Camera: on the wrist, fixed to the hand. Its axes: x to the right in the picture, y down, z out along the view.
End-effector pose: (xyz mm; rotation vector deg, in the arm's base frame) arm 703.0 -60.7 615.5 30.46 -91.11 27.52
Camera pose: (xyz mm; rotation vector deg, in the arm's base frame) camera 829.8 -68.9 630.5 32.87 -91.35 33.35
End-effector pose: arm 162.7 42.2 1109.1 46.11 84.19 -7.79
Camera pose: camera 38.2 38.5 1079.8 51.82 82.93 -10.22
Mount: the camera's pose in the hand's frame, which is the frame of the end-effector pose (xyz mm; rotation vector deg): 7.3 -82.2 -97.8 5.22 -0.48 2.18
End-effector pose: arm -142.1 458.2 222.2 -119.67 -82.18 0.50
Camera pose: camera -176.6 438.2 343.8 -117.08 -78.68 5.52
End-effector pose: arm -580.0 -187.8 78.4 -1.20 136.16 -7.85
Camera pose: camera -654.7 -260.8 152.3 3.83 135.12 -12.97
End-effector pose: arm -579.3 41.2 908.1 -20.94 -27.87 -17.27
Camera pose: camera -564.3 -73.5 853.4 -16.45 -28.60 -13.76
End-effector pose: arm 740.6 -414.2 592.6 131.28 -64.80 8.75
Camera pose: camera 821.8 -327.2 639.7 134.80 -68.46 12.24
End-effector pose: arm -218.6 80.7 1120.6 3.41 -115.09 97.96
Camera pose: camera -163.4 157.0 1207.3 3.43 -111.66 104.69
